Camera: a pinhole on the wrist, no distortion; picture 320 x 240 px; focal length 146.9 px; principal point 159.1 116.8 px. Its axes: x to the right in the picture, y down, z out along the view. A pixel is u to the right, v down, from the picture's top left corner.
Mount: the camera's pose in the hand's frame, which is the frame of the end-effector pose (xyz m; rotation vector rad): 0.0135 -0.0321 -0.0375 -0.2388 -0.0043 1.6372
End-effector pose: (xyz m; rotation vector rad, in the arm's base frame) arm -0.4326 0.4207 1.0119 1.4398 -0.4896 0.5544
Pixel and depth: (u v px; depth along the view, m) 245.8 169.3 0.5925
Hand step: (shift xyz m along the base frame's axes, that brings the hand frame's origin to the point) -0.4705 -0.4565 0.1372
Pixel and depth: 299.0 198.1 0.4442
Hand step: -0.5151 -0.2944 0.1538
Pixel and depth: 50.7 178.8 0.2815
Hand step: 0.0280 -0.2692 -0.2267
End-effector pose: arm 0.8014 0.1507 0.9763 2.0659 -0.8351 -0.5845
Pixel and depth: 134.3 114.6 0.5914
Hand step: -0.3888 -0.2176 -0.3438
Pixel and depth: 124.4 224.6 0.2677
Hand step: -0.2542 0.0874 -0.1510
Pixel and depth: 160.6 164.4 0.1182
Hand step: -0.0696 0.0022 -0.0501
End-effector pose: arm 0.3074 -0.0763 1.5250 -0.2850 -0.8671 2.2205
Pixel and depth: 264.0 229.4 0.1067
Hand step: 0.0162 -0.1097 -0.0062
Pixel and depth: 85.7 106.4 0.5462
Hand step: -0.1021 -0.1714 0.5521
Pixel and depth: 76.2 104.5 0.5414
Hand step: -0.0915 -0.1490 0.5749
